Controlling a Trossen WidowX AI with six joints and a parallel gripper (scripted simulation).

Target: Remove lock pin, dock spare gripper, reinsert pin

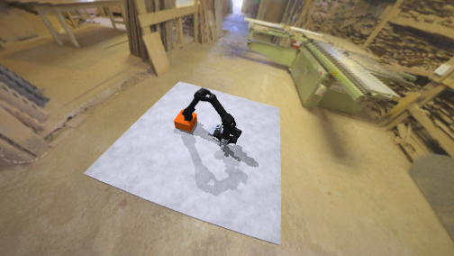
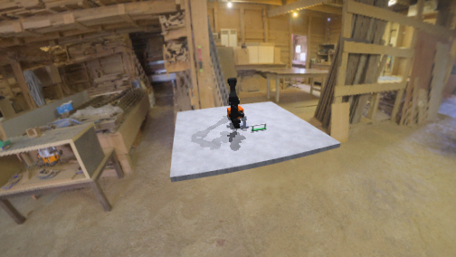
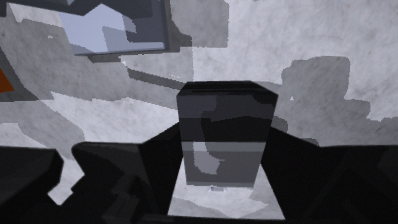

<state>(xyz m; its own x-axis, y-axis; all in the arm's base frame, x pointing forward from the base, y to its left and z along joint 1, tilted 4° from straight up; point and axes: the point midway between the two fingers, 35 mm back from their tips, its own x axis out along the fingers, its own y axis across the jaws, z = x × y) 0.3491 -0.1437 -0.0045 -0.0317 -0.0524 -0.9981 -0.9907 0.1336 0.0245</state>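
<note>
Right now my gripper tip is 20 mm to the left of the spare gripper and 10 mm below it. Also, from my gripper tip: grey mount 120 mm to the left, 80 mm behind; then green strip 220 mm to the left, 40 mm ahead, 20 mm below.
</note>
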